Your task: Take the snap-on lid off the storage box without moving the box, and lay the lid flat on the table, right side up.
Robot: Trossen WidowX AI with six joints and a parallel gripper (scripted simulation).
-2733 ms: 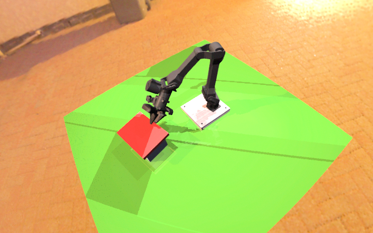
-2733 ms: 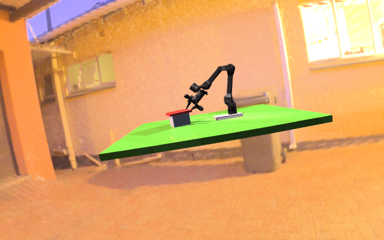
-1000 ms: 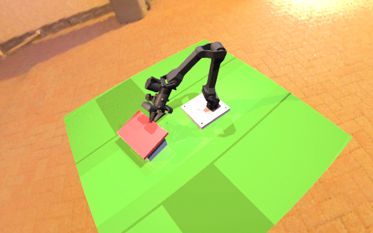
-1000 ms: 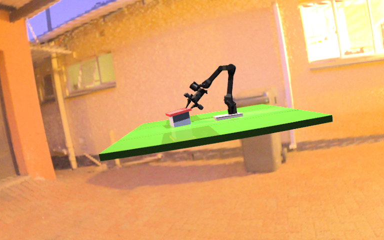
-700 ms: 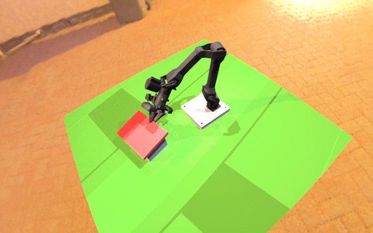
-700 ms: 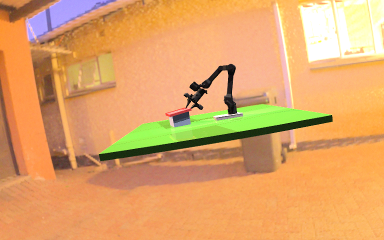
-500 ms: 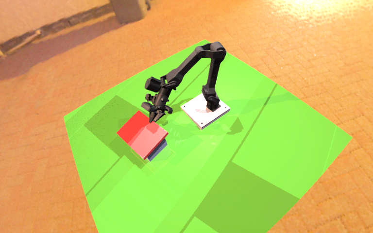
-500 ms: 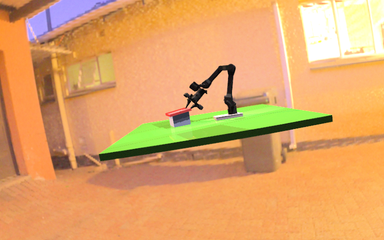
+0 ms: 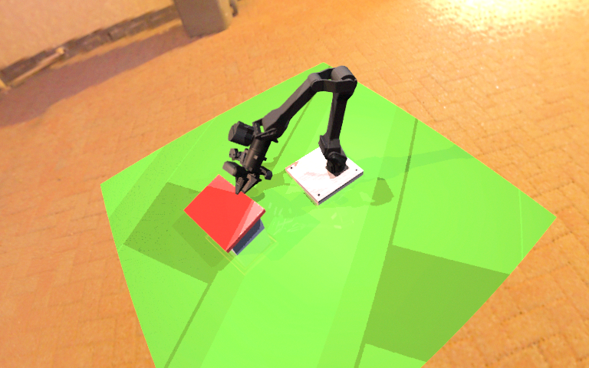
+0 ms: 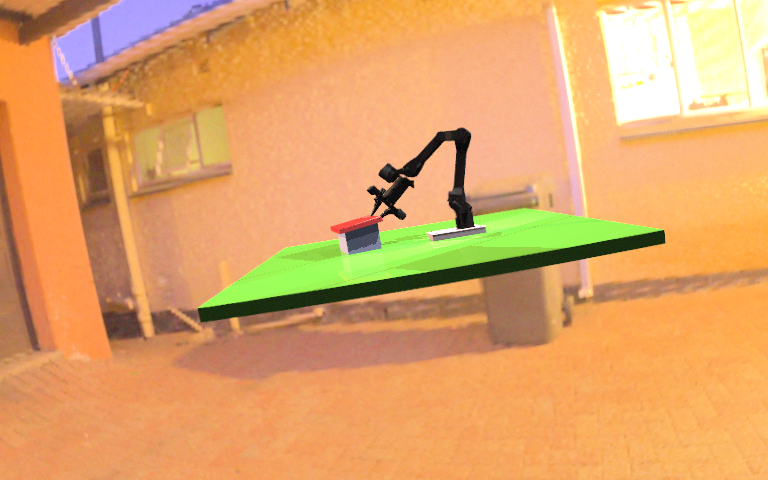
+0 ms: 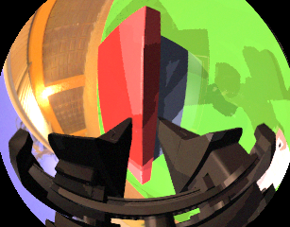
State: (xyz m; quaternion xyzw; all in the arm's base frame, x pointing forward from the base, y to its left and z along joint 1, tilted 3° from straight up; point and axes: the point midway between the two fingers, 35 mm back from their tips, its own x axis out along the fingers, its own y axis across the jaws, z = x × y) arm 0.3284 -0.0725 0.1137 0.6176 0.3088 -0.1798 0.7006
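The red lid is 70 mm ahead of my gripper tip and 10 mm to the left of it. From my gripper tip the other things lie so: storage box (70 mm ahead, 60 mm below, 10 mm to the left).
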